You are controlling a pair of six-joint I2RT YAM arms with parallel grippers.
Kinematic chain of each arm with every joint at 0, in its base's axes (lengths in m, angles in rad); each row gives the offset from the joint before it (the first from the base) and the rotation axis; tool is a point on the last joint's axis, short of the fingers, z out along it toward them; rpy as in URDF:
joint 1: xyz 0 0 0.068 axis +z
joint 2: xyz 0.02 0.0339 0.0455 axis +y
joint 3: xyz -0.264 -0.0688 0 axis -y
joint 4: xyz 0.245 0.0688 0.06 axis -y
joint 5: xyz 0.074 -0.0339 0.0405 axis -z
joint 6: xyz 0.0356 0 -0.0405 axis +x
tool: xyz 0 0 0 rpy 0 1.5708 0
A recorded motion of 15 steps. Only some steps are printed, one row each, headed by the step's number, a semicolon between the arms.
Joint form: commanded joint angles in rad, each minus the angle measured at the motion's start. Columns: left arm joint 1, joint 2, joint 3, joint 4, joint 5, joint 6; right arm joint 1, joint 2, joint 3, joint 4, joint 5, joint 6.
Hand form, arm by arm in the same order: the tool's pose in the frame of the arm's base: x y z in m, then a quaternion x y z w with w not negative. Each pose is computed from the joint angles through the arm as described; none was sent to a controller.
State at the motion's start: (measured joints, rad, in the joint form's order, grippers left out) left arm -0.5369 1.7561 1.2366 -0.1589 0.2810 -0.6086; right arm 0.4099 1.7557 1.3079 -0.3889 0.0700 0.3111
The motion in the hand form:
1: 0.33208 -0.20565 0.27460 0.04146 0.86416 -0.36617 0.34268; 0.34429 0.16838 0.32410 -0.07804 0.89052 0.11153 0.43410
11: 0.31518 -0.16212 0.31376 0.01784 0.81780 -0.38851 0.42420; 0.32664 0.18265 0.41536 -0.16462 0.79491 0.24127 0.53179
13: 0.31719 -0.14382 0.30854 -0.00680 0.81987 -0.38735 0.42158; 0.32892 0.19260 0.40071 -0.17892 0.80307 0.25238 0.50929
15: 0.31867 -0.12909 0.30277 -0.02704 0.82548 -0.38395 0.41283; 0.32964 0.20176 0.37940 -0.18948 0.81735 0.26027 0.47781
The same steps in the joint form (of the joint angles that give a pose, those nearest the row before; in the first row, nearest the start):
1: 0.0087 -0.0718 0.0277 0.0332 0.0111 0.0111; 0.0543 -0.0941 0.1669 -0.0695 0.0303 -0.0718
11: 0.0914 -0.2527 -0.0723 0.1363 0.0175 -0.0003; 0.0881 -0.1499 0.3515 0.0090 -0.1953 -0.1316
13: 0.1433 -0.2723 -0.1076 0.1424 0.0386 -0.0211; 0.1056 -0.1286 0.3303 0.0116 -0.2231 -0.1287
15: 0.1865 -0.2832 -0.1307 0.1292 0.0588 -0.0346; 0.1232 -0.1109 0.2874 0.0112 -0.2465 -0.1199

